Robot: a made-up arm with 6 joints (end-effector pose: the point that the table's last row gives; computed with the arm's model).
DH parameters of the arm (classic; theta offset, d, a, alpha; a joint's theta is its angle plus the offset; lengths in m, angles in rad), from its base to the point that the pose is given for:
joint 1: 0 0.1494 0 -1.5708
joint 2: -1.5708 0 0.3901 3.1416
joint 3: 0 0 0 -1.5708
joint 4: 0 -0.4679 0 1.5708
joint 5: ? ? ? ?
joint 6: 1.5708 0 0 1.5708
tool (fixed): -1.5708 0 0 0
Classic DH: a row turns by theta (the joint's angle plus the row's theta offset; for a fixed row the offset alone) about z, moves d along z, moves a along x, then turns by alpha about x.
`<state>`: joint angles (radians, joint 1 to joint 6).
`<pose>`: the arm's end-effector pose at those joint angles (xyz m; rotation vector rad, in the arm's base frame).
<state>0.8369 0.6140 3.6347 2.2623 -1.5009 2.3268</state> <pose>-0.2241 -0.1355 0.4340 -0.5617 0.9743 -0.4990</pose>
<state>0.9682 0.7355 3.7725 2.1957 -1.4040 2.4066</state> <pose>-0.1783 -0.1367 0.3918 -0.7249 0.9298 -0.4569</pose>
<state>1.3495 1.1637 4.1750 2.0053 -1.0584 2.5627</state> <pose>-0.0750 -0.1058 0.2580 -1.1212 0.7682 -0.4851</pose>
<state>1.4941 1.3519 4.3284 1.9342 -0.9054 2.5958</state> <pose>-0.0496 -0.0954 0.2017 -1.2308 0.6849 -0.5485</pose>
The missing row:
joint 5: 0 0.1186 0 -1.5708
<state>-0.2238 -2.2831 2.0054 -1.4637 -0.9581 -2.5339</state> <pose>-0.5832 0.1197 -0.4836 -0.5257 0.2773 1.7046</pose>
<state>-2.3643 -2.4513 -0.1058 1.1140 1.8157 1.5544</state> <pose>0.4279 0.4944 0.1085 0.9087 0.2036 -0.7882</pose>
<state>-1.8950 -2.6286 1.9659 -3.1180 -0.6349 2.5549</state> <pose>0.1918 0.1985 -0.6548 1.3741 0.2138 -1.9249</pose>
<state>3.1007 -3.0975 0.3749 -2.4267 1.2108 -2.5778</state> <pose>0.4809 -0.1093 -0.3188 1.8168 0.2626 1.0736</pose>
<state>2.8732 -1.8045 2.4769 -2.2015 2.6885 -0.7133</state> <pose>0.6197 -0.2430 -0.3260 0.6983 -1.1035 1.2384</pose>
